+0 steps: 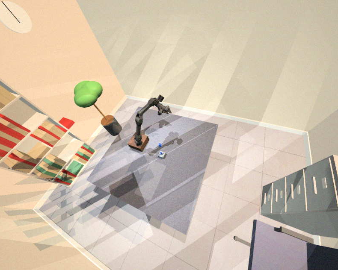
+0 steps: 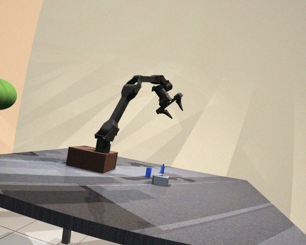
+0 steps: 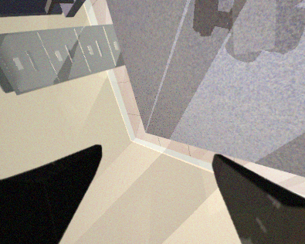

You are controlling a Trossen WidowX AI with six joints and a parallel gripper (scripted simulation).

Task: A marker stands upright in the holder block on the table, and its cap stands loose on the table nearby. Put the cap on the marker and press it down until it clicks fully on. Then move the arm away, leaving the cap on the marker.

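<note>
Right now my gripper tip is 120 mm past the blue cap, 250 mm to the left of it and 330 mm above it. Round my gripper tip: grey holder block: 60 mm behind, 380 mm to the right, 340 mm below.
</note>
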